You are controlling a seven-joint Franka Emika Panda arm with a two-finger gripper.
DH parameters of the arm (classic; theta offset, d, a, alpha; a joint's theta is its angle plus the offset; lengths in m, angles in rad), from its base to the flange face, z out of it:
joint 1: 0 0.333 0 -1.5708
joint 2: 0 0 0 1.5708
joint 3: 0 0.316 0.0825 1.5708
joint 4: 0 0 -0.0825 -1.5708
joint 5: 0 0.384 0 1.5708
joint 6: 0 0 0.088 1.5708
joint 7: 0 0.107 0 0
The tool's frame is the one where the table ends.
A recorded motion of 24 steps. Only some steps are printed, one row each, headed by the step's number.
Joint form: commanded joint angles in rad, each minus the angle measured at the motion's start. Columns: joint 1, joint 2, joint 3, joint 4, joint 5, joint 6, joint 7.
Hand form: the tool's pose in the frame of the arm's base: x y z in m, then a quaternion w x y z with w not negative. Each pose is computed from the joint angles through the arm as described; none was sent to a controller.
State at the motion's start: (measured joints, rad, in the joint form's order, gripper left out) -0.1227 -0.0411 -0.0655 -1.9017 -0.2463 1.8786 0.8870
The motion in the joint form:
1: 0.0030 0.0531 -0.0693 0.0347 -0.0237 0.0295 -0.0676
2: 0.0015 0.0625 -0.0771 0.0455 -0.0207 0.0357 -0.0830
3: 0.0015 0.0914 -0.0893 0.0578 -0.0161 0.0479 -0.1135
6: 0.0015 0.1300 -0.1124 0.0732 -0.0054 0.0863 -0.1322
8: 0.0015 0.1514 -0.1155 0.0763 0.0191 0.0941 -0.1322
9: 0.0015 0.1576 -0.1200 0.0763 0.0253 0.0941 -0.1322
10: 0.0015 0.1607 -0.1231 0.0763 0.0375 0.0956 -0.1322
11: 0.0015 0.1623 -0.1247 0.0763 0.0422 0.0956 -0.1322
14: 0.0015 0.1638 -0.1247 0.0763 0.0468 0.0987 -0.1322
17: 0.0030 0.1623 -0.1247 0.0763 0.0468 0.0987 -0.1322
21: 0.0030 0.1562 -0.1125 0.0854 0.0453 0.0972 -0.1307
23: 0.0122 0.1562 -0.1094 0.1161 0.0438 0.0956 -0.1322
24: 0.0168 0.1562 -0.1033 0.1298 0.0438 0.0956 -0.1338
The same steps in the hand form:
1: 0.5460 -0.1615 0.5083 0.11933 0.87312 -0.47007 0.04966
2: 0.5483 -0.1669 0.5087 0.11814 0.87451 -0.46755 0.05163
3: 0.5541 -0.1743 0.4993 0.11931 0.87936 -0.45856 0.04697
6: 0.5626 -0.1875 0.4879 0.11618 0.87949 -0.45863 0.05151
8: 0.5669 -0.1882 0.4772 0.10781 0.87857 -0.46317 0.04423
9: 0.5670 -0.1904 0.4736 0.10646 0.87742 -0.46599 0.04058
10: 0.5672 -0.1914 0.4718 0.10157 0.87626 -0.46944 0.03856
11: 0.5672 -0.1920 0.4708 0.09987 0.87569 -0.47095 0.03731
14: 0.5678 -0.1918 0.4701 0.09768 0.87557 -0.47161 0.03765
17: 0.5678 -0.1909 0.4710 0.09738 0.87589 -0.47102 0.03842
21: 0.5705 -0.1845 0.4787 0.09534 0.87806 -0.46674 0.04552
23: 0.5771 -0.1787 0.4933 0.09280 0.88027 -0.46138 0.06035
24: 0.5808 -0.1730 0.4999 0.09082 0.88258 -0.45637 0.06732

